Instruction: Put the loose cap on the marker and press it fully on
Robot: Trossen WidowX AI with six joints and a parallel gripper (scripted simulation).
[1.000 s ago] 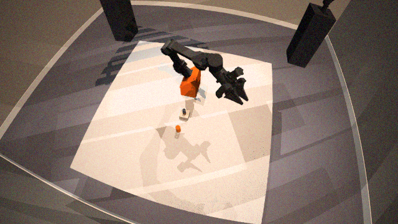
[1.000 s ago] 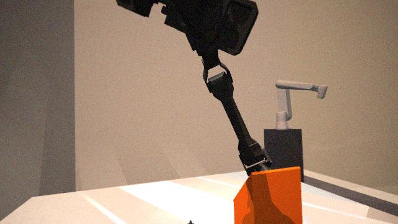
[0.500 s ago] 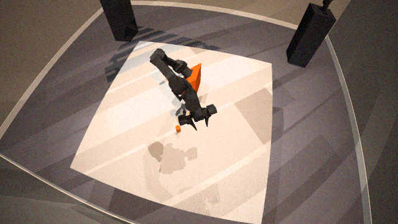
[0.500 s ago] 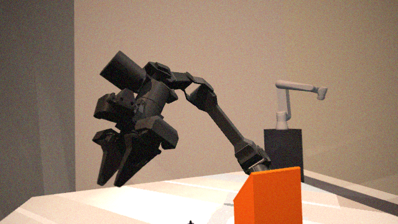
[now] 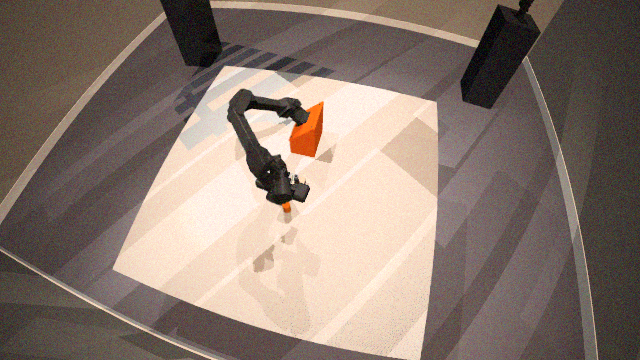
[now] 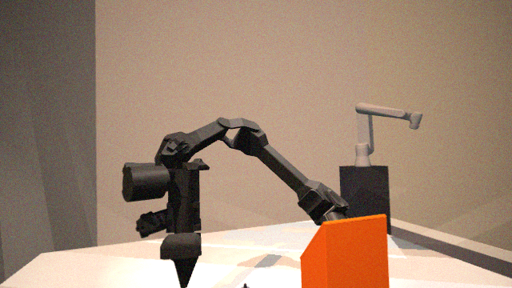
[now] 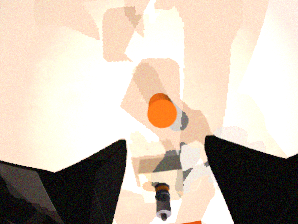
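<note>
The orange cap lies 9 cm below my gripper tip.
</note>
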